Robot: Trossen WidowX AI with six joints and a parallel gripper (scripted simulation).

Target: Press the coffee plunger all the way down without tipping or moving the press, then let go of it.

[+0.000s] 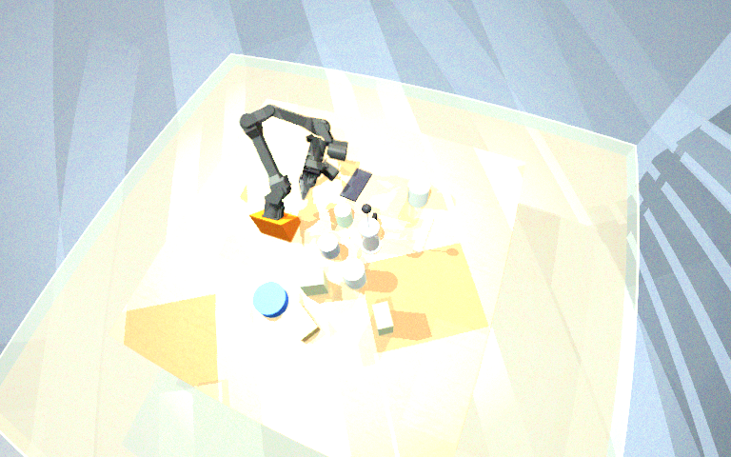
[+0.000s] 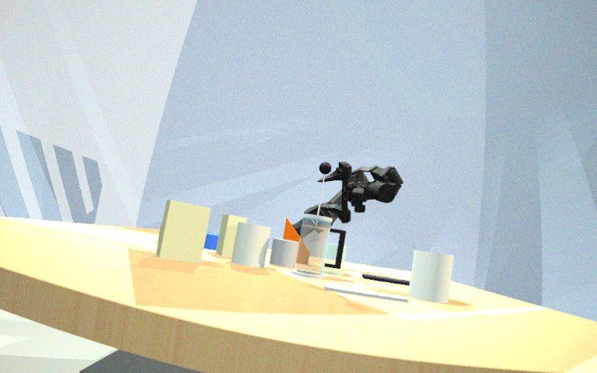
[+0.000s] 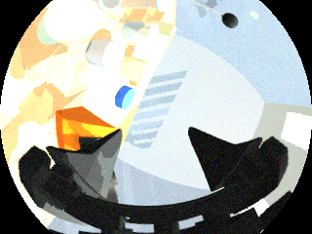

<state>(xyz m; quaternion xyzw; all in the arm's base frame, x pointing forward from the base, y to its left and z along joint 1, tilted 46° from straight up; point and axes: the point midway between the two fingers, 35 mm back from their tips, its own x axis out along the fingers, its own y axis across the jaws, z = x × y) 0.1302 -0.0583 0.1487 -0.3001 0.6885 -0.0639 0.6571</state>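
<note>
My gripper tip is 22 cm short of the coffee press and 10 cm above it. The rest, counted from my gripper tip: blue disc (7 cm behind, 32 cm to the right, 20 cm below); dark flat tablet (10 cm ahead, 23 cm to the left, 22 cm below).
</note>
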